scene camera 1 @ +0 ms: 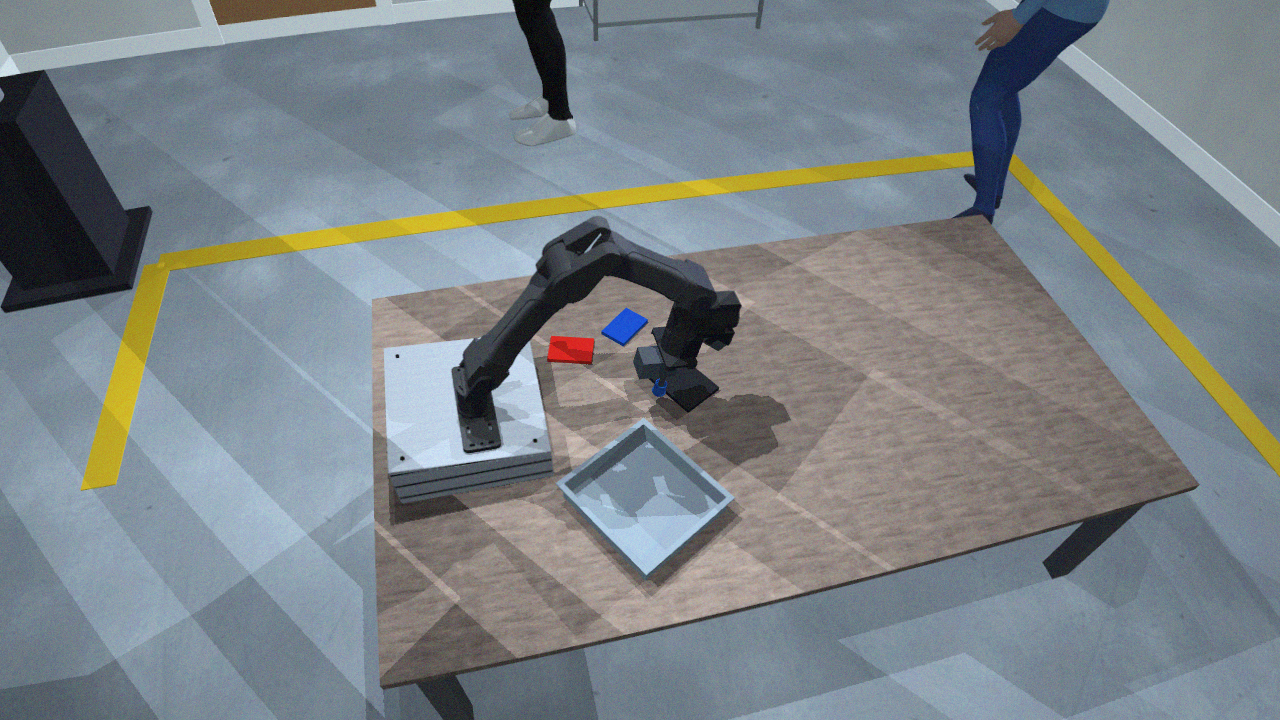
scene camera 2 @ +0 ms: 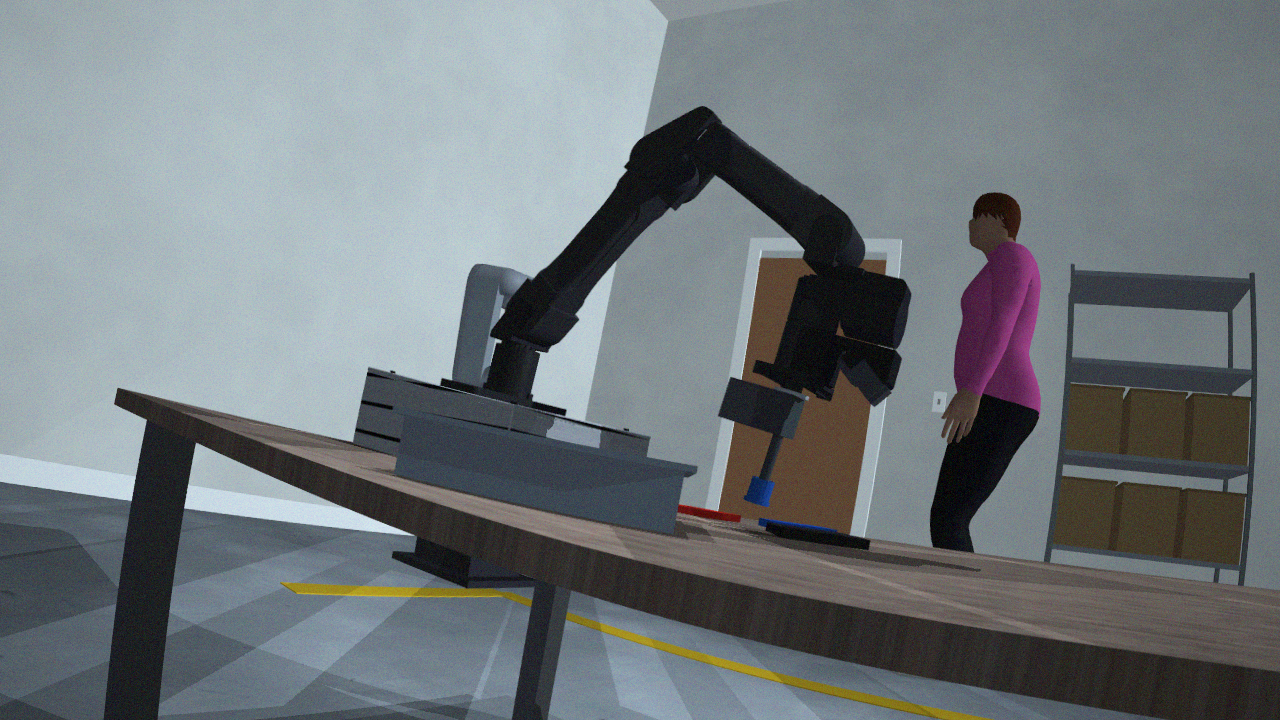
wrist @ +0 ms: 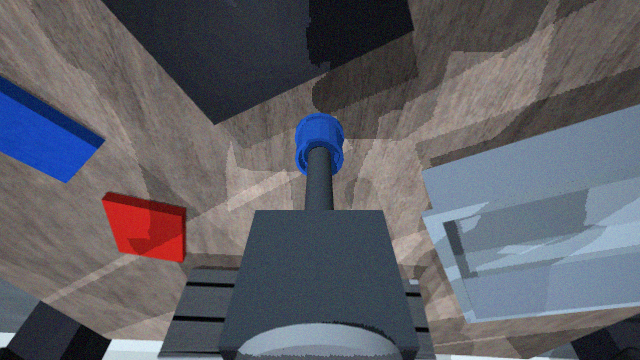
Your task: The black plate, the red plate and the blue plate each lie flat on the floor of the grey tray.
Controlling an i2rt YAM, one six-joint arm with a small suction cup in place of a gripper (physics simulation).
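Pixels of known places: hand at its tool point: (scene camera 1: 658, 391) (scene camera 2: 756, 502) (wrist: 319, 136); arm's base at its link origin: (scene camera 1: 475, 407) (scene camera 2: 505, 401).
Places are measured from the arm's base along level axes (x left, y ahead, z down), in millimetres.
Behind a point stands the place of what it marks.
Note:
My gripper, a blue suction cup (scene camera 1: 659, 388) (scene camera 2: 759, 491) (wrist: 320, 142), is off and bare. It hangs tilted above the table, near the black plate's edge and apart from it. The black plate (scene camera 1: 691, 390) @[x 2, y 447, z 92 mm] (scene camera 2: 819, 535) @[x -29, y 459, z 95 mm] (wrist: 210, 55) @[x 64, y 411, z 92 mm] lies flat on the table, partly hidden by the arm in scene camera 1. The red plate (scene camera 1: 571, 350) @[x 177, y 225, z 93 mm] (scene camera 2: 708, 513) @[x 137, y 260, z 96 mm] (wrist: 150, 227) @[x 173, y 240, z 93 mm] lies flat on the table near the arm's base. The blue plate (scene camera 1: 624, 326) @[x 218, y 358, z 92 mm] (scene camera 2: 787, 522) @[x 192, y 353, z 92 mm] (wrist: 40, 135) @[x 202, y 353, z 92 mm] lies flat between the red and black plates, farther back. The grey tray (scene camera 1: 644, 559) @[x -341, y 244, z 99 mm] (scene camera 2: 537, 479) @[x -329, y 332, z 83 mm] (wrist: 550, 150) @[x -151, y 353, z 86 mm] holds no plate.
The arm's silvery base block (scene camera 1: 420, 402) @[x 33, y -101, z -8 mm] (scene camera 2: 380, 407) @[x -115, y -122, z 45 mm] stands at the left of the table (scene camera 1: 939, 358) @[x -48, y 1039, z 103 mm], close to the tray's left corner. The tray's raised walls stand in front of the cup in scene camera 1. People stand on the floor beyond the table.

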